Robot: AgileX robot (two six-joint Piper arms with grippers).
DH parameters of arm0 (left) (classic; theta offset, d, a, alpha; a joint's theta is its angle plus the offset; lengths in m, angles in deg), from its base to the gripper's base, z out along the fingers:
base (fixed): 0 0 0 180
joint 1: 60.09 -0.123 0 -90
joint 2: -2.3 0 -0.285 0
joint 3: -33.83 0 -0.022 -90
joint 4: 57.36 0.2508 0 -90
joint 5: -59.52 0 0.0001 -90
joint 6: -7.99 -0.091 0 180
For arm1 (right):
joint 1: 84.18 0.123 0 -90
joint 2: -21.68 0 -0.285 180
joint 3: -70.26 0 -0.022 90
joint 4: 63.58 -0.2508 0 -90
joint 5: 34.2 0 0.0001 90
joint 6: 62.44 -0.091 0 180
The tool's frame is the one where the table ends.
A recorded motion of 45 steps. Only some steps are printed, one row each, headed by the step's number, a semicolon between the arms.
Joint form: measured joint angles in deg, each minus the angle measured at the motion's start. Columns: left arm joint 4, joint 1, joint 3, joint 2, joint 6, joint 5; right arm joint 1, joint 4, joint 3, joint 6, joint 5, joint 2.
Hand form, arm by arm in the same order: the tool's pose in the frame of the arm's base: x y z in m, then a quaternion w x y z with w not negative. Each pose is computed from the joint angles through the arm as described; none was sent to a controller.
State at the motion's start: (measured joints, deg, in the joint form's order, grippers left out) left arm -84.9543 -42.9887 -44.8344 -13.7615 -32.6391 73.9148; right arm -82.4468 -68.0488 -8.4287 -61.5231 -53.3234 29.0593
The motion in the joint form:
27: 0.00 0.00 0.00 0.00 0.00 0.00; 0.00 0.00 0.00 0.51 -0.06 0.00
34: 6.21 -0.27 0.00 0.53 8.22 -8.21; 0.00 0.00 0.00 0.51 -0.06 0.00
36: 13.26 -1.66 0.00 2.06 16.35 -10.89; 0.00 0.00 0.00 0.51 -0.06 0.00
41: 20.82 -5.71 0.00 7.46 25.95 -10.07; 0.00 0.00 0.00 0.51 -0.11 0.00
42: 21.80 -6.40 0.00 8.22 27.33 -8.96; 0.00 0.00 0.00 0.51 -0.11 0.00
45: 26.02 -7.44 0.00 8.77 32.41 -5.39; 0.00 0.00 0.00 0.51 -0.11 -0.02
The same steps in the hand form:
27: 0.0581 -0.0289 0.1758 0.58844 0.24725 0.76717 -0.06361; 0.0537 0.0040 0.1748 0.60647 -0.00042 0.79437 0.03415
34: 0.0628 -0.0228 0.1871 0.64140 0.19729 0.73991 -0.04696; 0.0537 0.0040 0.1748 0.60647 -0.00042 0.79437 0.03415
36: 0.0628 -0.0188 0.1926 0.66768 0.16846 0.72416 -0.03753; 0.0537 0.0040 0.1748 0.60647 -0.00042 0.79437 0.03415
41: 0.0573 -0.0124 0.1970 0.69699 0.12329 0.70599 -0.02429; 0.0537 0.0040 0.1747 0.60612 -0.00044 0.79464 0.03416
42: 0.0564 -0.0116 0.1960 0.69483 0.11716 0.70920 -0.02267; 0.0537 0.0040 0.1747 0.60612 -0.00044 0.79464 0.03416
45: 0.0557 -0.0099 0.1908 0.67559 0.10609 0.72935 -0.01926; 0.0537 0.0040 0.1747 0.60626 -0.00044 0.79453 0.03417

